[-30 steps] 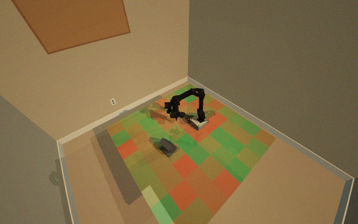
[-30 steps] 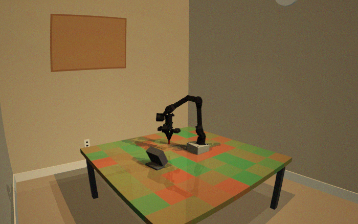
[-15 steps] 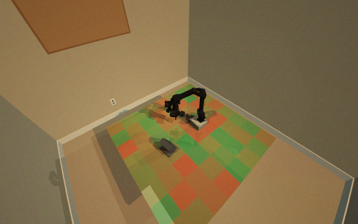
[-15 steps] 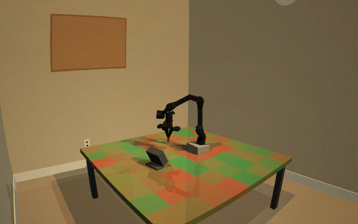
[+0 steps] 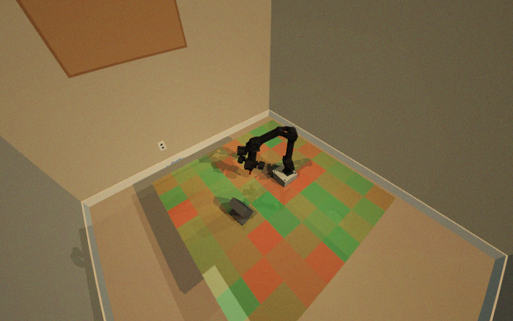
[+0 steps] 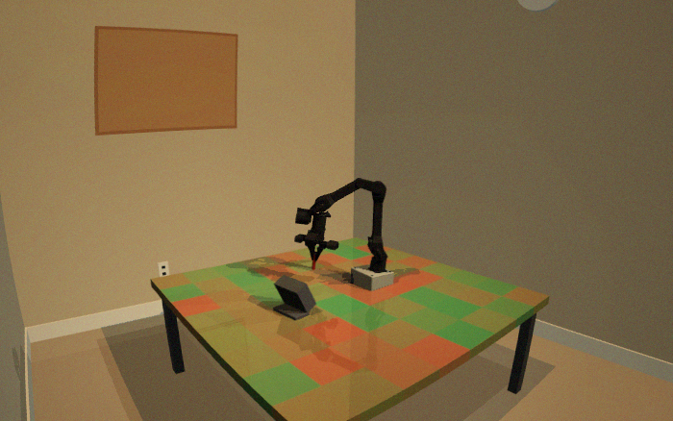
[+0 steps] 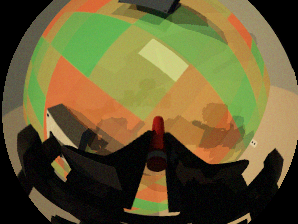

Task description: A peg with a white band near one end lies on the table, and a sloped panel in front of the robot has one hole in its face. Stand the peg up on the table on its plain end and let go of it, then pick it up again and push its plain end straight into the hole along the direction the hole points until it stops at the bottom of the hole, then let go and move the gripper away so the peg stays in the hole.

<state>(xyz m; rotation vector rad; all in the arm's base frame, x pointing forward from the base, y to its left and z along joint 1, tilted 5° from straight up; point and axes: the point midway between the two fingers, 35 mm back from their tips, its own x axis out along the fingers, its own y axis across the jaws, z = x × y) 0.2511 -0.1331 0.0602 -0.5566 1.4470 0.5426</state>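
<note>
My gripper tip is now 200 mm short of the dark sloped panel, 210 mm to the right of it and 40 mm above it. Also, from my gripper tip: red peg: 20 mm above.
</note>
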